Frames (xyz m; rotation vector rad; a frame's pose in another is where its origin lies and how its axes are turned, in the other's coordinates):
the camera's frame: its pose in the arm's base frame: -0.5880 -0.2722 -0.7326 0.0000 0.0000 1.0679
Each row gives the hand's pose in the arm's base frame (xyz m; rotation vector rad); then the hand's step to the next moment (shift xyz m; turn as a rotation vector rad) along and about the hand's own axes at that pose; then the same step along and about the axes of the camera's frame.
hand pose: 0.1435 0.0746 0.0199 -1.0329 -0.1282 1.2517
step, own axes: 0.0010 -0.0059 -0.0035 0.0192 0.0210 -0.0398
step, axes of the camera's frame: 0.0024 -0.0063 0.0017 0.0006 -0.0176 -0.0456
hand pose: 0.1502 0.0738 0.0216 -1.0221 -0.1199 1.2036
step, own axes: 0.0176 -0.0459 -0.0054 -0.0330 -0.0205 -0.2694
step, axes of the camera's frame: 0.0307 -0.0321 0.0218 -0.0870 -0.2251 -0.1258
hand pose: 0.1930 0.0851 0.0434 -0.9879 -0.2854 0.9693
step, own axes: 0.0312 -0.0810 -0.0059 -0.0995 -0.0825 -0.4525
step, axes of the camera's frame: 0.0373 -0.0554 0.0557 -0.1841 -0.4010 -0.1635
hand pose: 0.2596 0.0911 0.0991 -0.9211 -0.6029 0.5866
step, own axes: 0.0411 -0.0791 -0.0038 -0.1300 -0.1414 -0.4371
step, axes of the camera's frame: 0.0126 -0.0467 0.0750 -0.2294 -0.4033 -0.1127
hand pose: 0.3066 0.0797 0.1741 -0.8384 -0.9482 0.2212
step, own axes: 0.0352 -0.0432 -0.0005 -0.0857 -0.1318 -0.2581
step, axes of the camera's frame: -0.0036 -0.0171 0.0529 -0.1747 -0.2438 -0.0375
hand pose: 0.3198 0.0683 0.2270 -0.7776 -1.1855 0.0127
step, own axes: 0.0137 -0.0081 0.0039 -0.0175 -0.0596 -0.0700
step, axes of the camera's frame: 0.0010 0.0014 0.0163 -0.0642 -0.0677 0.0076
